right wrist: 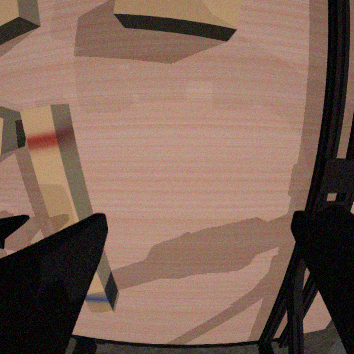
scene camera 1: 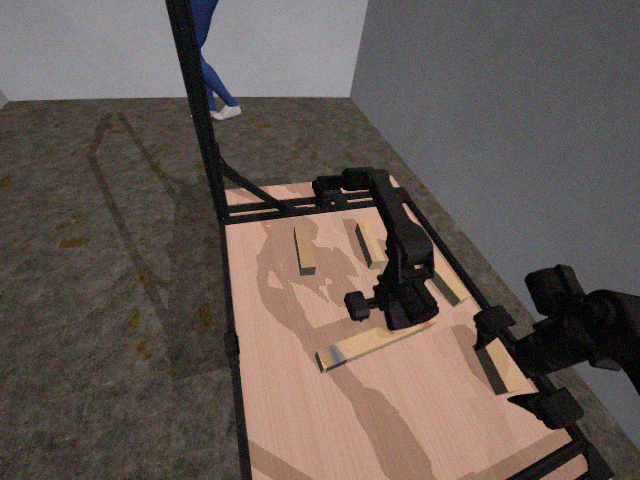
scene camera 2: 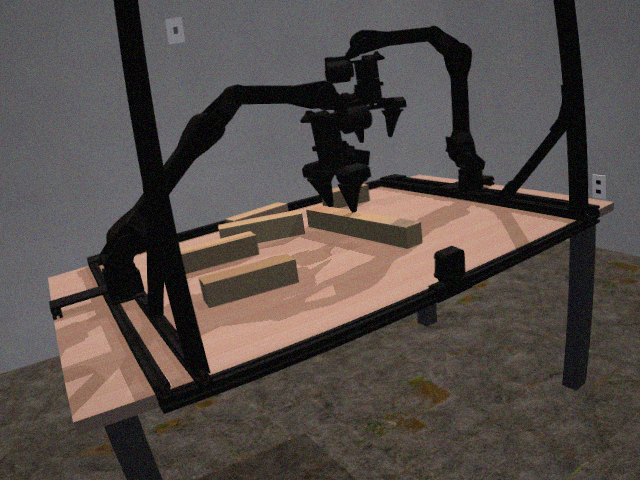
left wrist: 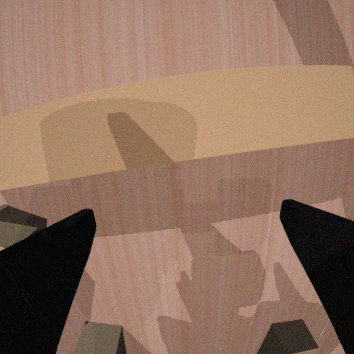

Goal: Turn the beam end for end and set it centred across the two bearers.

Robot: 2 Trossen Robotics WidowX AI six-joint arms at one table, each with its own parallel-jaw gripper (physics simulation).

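Places are measured from the left arm's base along level axes (x ahead, y left, z up), in metres.
Pixels of known places: left gripper, fingertip midpoint: (scene camera 1: 376, 316) (scene camera 2: 342, 209) (left wrist: 188, 214); right gripper, fingertip midpoint: (right wrist: 201, 222) (scene camera 1: 492, 373) (scene camera 2: 376, 139); left arm's base, origin of the base link: (scene camera 1: 322, 202) (scene camera 2: 126, 296); right arm's base, origin of the base link: (right wrist: 329, 219) (scene camera 2: 471, 190).
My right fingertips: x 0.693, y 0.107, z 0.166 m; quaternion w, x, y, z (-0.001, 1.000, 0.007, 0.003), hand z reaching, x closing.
For each thing: its top centre in the pictures, then the offset to it from my right fingertips. "pt": a spot on its surface instead.
- pale wooden beam, middle of its top: (left wrist: 174, 119) (right wrist: 69, 234) (scene camera 2: 358, 215) (scene camera 1: 381, 334) dy -0.115, dx -0.161, dz -0.141 m
- blue band, surface spot: (right wrist: 97, 299) (scene camera 1: 335, 355) pt dy -0.248, dx -0.146, dz -0.141 m
- red band, surface spot: (right wrist: 42, 141) (scene camera 1: 422, 319) pt dy +0.014, dx -0.172, dz -0.141 m
- similar block, middle of its top: (left wrist: 3, 320) (scene camera 2: 259, 219) dy +0.058, dx -0.323, dz -0.135 m
- more, middle of its top: (scene camera 2: 344, 187) (scene camera 1: 502, 363) dy +0.161, dx -0.012, dz -0.138 m
The pale wooden beam (scene camera 1: 369, 345) (scene camera 2: 372, 229) (left wrist: 250, 110) (right wrist: 50, 167) lies flat on the table, a blue band (scene camera 1: 334, 353) (right wrist: 97, 299) near one end and a red band (scene camera 1: 426, 324) (right wrist: 42, 141) near the other. Two bearers (scene camera 1: 306, 253) (scene camera 1: 370, 245) (scene camera 2: 253, 281) (scene camera 2: 222, 253) lie roughly parallel, apart from it. My left gripper (scene camera 1: 377, 323) (scene camera 2: 342, 207) (left wrist: 188, 214) is open and empty, low over the beam's middle stretch, fingers pointing down. My right gripper (scene camera 1: 494, 373) (scene camera 2: 375, 137) (right wrist: 201, 222) is open, empty and higher, off to the beam's side.
A similar block (scene camera 2: 273, 228) (left wrist: 17, 232) (right wrist: 10, 135) lies close to the beam's red end. Another block (scene camera 1: 452, 284) (scene camera 2: 258, 210) lies near the table edge, and one more (scene camera 1: 500, 364) (scene camera 2: 364, 193) (right wrist: 175, 12) lies under my right gripper in scene camera 1. Black rails frame the table.
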